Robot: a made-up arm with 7 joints.
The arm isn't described. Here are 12 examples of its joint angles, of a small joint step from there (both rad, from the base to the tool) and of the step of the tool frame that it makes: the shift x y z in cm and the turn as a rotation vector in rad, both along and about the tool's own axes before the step.
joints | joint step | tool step
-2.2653 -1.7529 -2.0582 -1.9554 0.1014 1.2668 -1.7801 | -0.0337 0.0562 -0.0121 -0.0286 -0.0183 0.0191 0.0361 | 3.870 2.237 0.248 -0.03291 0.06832 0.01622
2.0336 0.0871 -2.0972 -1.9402 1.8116 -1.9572 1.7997 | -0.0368 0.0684 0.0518 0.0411 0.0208 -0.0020 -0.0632 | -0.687 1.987 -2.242 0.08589 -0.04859 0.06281
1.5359 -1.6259 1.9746 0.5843 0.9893 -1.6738 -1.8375 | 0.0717 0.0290 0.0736 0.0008 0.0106 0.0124 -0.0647 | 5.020 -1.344 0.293 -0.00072 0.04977 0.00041
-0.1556 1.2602 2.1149 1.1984 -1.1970 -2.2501 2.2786 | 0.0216 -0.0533 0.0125 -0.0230 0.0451 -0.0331 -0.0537 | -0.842 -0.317 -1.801 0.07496 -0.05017 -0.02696
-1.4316 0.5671 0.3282 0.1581 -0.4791 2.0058 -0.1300 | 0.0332 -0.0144 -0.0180 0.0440 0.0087 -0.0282 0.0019 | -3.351 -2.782 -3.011 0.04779 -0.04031 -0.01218
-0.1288 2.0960 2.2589 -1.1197 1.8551 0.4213 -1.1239 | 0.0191 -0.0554 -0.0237 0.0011 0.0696 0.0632 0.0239 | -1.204 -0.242 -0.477 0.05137 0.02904 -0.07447
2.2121 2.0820 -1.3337 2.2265 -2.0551 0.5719 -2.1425 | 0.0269 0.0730 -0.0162 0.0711 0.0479 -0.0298 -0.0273 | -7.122 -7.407 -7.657 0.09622 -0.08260 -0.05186
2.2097 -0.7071 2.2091 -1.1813 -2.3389 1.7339 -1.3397 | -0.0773 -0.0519 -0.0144 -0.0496 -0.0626 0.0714 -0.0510 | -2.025 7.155 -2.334 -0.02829 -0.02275 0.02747
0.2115 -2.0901 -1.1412 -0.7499 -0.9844 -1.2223 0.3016 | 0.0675 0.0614 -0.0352 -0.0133 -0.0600 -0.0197 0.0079 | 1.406 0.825 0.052 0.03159 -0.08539 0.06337
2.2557 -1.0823 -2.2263 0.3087 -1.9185 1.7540 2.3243 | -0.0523 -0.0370 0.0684 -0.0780 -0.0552 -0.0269 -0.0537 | -1.390 4.935 1.078 0.04436 -0.04104 0.15855
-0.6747 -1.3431 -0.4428 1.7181 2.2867 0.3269 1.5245 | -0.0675 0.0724 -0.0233 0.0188 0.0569 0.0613 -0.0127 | -0.529 -0.515 1.697 -0.01051 -0.11887 -0.01553
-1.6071 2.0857 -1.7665 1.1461 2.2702 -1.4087 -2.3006 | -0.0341 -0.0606 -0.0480 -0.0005 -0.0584 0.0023 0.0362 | -2.540 -2.983 -2.920 0.06475 -0.06553 -0.01650
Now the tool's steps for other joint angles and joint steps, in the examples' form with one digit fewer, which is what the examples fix.
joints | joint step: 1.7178 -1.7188 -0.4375 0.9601 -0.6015 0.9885 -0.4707 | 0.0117 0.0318 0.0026 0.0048 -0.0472 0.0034 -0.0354
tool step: 2.37 1.65 3.41 -0.0220 0.0320 -0.0053
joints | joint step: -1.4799 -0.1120 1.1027 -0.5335 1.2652 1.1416 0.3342 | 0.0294 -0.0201 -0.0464 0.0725 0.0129 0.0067 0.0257
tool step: -0.81 -1.56 -0.51 0.0679 0.0107 -0.0554
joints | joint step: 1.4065 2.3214 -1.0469 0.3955 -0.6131 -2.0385 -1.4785 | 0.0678 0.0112 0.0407 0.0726 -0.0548 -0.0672 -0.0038
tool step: -1.60 4.38 2.52 0.0088 -0.0605 0.0544
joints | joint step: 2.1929 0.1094 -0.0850 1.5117 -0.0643 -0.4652 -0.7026 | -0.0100 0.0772 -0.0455 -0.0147 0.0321 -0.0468 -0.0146
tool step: -3.93 5.76 2.99 -0.0957 -0.0317 -0.0762
